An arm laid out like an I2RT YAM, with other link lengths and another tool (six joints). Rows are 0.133 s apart.
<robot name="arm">
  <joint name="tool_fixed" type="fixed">
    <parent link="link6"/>
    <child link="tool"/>
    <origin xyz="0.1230 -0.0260 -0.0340" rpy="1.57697 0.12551 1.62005"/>
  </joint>
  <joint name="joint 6" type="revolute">
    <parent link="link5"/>
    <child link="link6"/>
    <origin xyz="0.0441 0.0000 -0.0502" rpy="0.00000 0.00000 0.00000"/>
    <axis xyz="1 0 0"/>
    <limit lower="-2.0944" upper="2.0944"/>
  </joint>
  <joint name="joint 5" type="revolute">
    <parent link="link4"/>
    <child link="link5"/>
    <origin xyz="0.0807 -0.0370 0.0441" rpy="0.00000 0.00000 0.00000"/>
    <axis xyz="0 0 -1"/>
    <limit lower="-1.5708" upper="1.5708"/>
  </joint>
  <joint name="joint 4" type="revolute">
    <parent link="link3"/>
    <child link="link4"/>
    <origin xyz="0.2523 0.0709 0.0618" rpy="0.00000 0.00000 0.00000"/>
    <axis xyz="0 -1 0"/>
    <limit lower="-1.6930" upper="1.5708"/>
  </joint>
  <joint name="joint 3" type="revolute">
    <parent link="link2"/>
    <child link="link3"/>
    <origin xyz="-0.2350 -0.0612 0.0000" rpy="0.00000 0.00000 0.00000"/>
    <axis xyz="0 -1 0"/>
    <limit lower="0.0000" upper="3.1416"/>
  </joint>
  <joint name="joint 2" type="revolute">
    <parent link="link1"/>
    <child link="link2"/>
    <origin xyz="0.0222 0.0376 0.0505" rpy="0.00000 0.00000 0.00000"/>
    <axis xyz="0 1 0"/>
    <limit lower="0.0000" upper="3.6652"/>
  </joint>
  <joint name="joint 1" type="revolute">
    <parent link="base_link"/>
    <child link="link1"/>
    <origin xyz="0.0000 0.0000 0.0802" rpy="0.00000 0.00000 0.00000"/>
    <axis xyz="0 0 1"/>
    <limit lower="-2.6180" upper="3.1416"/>
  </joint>
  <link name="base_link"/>
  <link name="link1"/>
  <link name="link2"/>
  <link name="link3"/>
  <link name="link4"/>
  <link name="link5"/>
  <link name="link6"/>
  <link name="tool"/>
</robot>
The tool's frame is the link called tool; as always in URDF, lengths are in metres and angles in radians.
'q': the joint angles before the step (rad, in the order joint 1, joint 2, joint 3, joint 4, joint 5, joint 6). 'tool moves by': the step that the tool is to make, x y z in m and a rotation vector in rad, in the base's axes. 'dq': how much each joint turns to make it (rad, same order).
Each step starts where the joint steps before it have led.
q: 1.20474 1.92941 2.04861 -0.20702 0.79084 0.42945
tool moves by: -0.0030 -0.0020 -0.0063 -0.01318 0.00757 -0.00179
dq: 0.00506 -0.01419 -0.03106 -0.00123 0.00658 0.00434
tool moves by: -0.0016 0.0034 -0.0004 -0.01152 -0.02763 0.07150
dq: -0.00856 -0.04485 -0.08556 0.07484 -0.07710 -0.05086
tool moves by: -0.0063 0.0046 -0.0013 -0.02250 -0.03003 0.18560
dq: -0.03461 -0.09359 -0.13950 0.07106 -0.21774 -0.06008
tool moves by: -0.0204 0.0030 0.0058 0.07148 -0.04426 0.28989
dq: -0.06253 -0.14665 -0.22283 0.16440 -0.35226 -0.01143
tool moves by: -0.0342 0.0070 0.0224 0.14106 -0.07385 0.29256
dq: -0.04484 -0.07967 -0.15011 0.23210 -0.33434 0.04203
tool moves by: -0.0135 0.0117 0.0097 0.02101 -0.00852 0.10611
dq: -0.00158 0.03021 0.04358 0.01542 -0.10453 0.02679
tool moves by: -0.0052 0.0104 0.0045 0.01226 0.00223 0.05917
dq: -0.00076 0.03982 0.04565 0.01097 -0.05631 0.02315
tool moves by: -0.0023 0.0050 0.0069 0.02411 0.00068 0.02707
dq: 0.00000 0.02183 0.02563 0.02395 -0.02291 0.02032
